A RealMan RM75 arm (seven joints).
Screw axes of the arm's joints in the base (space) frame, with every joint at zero. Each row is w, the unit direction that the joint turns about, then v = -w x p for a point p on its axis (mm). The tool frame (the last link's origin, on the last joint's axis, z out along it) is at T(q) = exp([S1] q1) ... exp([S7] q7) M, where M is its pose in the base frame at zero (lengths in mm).
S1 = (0, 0, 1, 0, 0, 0)
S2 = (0, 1, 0, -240.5, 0, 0)
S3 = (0, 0, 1, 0, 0, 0)
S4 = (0, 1, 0, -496.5, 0, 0)
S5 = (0, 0, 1, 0, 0, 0)
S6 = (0, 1, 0, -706.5, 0, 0)
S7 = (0, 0, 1, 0, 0, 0)
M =
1 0 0 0
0 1 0 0
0 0 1 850.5
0 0 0 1
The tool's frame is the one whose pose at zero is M.
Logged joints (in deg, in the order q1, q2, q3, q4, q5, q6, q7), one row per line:
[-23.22 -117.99 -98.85 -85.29 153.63 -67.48 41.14]
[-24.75 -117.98 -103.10 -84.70 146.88 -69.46 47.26]
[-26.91 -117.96 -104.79 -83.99 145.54 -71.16 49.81]
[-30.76 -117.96 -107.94 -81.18 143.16 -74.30 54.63]
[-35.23 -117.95 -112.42 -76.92 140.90 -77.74 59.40]
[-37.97 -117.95 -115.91 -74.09 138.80 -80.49 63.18]
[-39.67 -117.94 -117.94 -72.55 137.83 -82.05 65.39]
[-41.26 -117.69 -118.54 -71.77 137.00 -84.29 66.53]
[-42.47 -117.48 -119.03 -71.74 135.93 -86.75 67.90]
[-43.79 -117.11 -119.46 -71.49 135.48 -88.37 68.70]
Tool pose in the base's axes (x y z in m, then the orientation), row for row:
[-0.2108 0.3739 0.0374 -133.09 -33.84 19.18]
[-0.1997 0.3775 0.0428 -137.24 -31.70 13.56]
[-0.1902 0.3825 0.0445 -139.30 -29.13 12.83]
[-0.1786 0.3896 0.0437 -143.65 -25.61 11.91]
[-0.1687 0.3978 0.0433 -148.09 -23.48 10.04]
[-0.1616 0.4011 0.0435 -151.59 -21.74 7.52]
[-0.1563 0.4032 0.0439 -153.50 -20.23 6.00]
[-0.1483 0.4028 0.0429 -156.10 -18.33 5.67]
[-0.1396 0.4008 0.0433 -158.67 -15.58 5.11]
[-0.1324 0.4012 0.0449 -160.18 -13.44 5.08]
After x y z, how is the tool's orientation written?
As a rotation vector, in degrees.
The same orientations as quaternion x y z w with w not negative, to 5 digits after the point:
[-0.89805 -0.22834 0.12942 0.35300]
[-0.91565 -0.21150 0.09047 0.32965]
[-0.92420 -0.19327 0.08512 0.31821]
[-0.93934 -0.16747 0.07788 0.28903]
[-0.95249 -0.15102 0.06458 0.25650]
[-0.96202 -0.13797 0.04772 0.23068]
[-0.96709 -0.12745 0.03780 0.21692]
[-0.97308 -0.11426 0.03534 0.19702]
[-0.97885 -0.09611 0.03152 0.17782]
[-0.98209 -0.08240 0.03115 0.16657]

